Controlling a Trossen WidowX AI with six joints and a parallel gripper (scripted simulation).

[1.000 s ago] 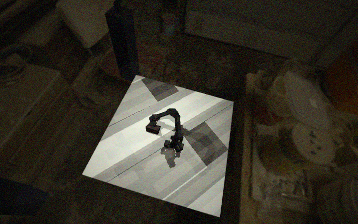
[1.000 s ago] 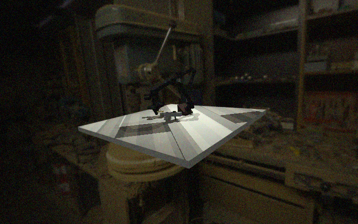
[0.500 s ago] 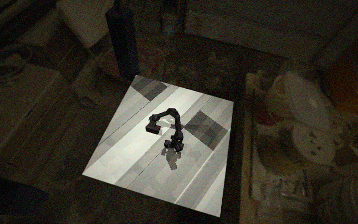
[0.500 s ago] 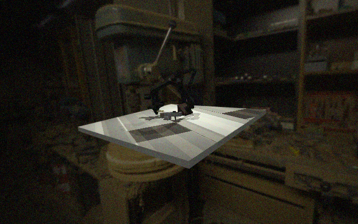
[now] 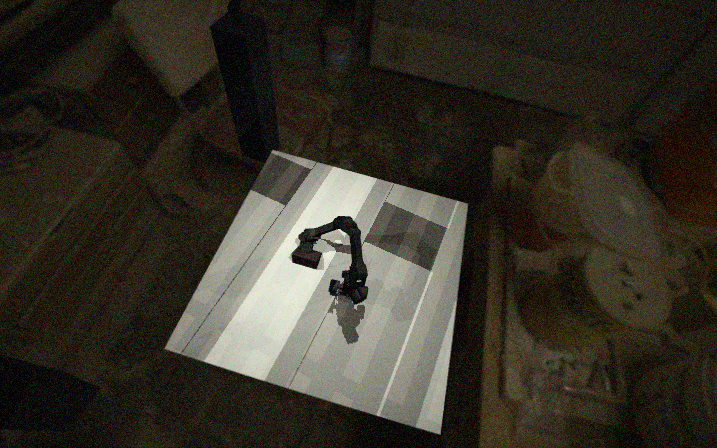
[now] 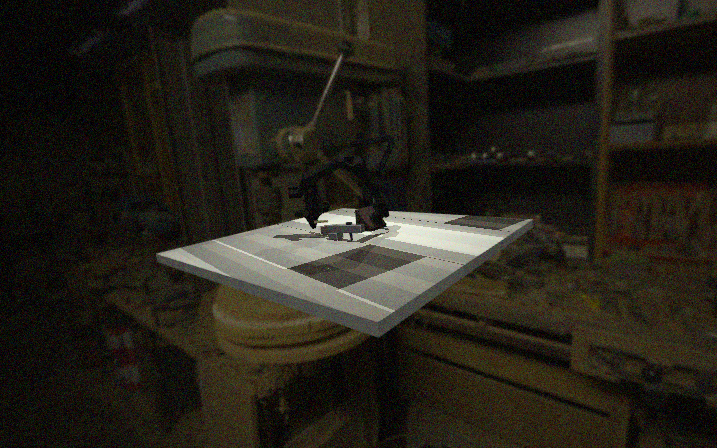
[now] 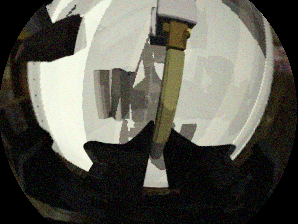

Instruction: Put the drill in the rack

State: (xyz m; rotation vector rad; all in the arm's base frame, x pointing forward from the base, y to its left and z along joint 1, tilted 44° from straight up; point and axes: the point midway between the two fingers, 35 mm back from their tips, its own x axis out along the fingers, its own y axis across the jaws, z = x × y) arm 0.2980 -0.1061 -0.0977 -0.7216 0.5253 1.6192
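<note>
Right now the yellowish drill is 40 mm to the left of my gripper tip, 40 mm above it and 10 mm behind it. Round my gripper tip: dark grey housing block 200 mm to the left, 30 mm behind, 10 mm above.
</note>
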